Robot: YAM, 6 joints.
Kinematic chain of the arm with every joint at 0, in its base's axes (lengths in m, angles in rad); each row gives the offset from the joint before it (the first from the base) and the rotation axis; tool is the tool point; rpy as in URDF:
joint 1: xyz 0 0 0.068 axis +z
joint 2: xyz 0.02 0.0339 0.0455 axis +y
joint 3: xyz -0.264 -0.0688 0 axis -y
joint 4: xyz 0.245 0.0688 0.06 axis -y
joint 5: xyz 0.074 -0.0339 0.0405 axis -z
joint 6: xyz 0.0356 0 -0.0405 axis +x
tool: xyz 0 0 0 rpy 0 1.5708 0
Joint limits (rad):
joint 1: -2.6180..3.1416
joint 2: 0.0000..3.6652
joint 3: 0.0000..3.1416
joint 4: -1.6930..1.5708
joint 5: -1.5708..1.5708
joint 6: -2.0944..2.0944
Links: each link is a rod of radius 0.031 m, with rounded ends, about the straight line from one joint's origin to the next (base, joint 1, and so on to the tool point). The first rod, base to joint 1, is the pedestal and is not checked.
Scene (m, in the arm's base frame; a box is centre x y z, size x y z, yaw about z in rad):
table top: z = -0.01
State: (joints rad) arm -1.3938 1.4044 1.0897 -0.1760 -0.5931 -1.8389
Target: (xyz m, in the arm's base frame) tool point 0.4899 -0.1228 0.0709
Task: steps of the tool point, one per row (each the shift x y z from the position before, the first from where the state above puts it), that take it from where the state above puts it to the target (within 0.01 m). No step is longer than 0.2 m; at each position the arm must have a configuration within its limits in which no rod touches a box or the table.
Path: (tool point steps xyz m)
1: 0.1083 -0.0212 -0.0363
2: 0.1195 0.0232 -0.0525
3: 0.1094 0.0719 -0.0672
4: 0.0769 0.1139 -0.0794

